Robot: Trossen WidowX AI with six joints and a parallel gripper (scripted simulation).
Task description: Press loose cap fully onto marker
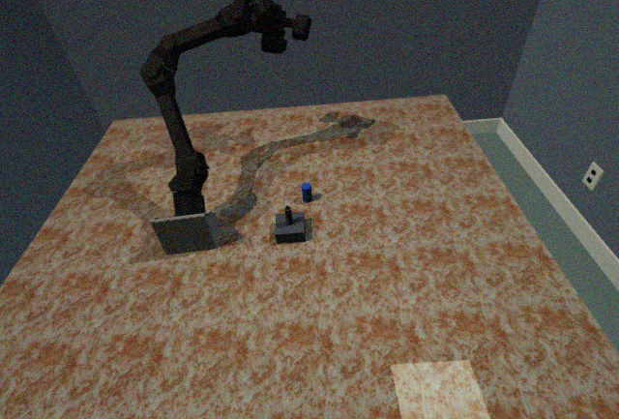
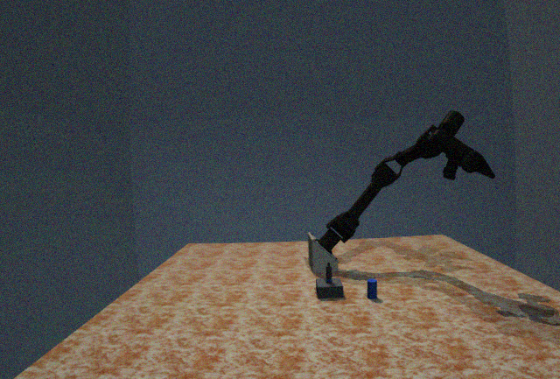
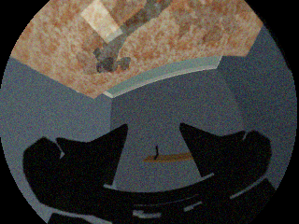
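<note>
The blue cap is 2 cm behind my gripper tip, 38 cm to the right of it and 31 cm below it. From my gripper tip the other things lie so: holder block: 8 cm behind, 49 cm to the right, 32 cm below.
</note>
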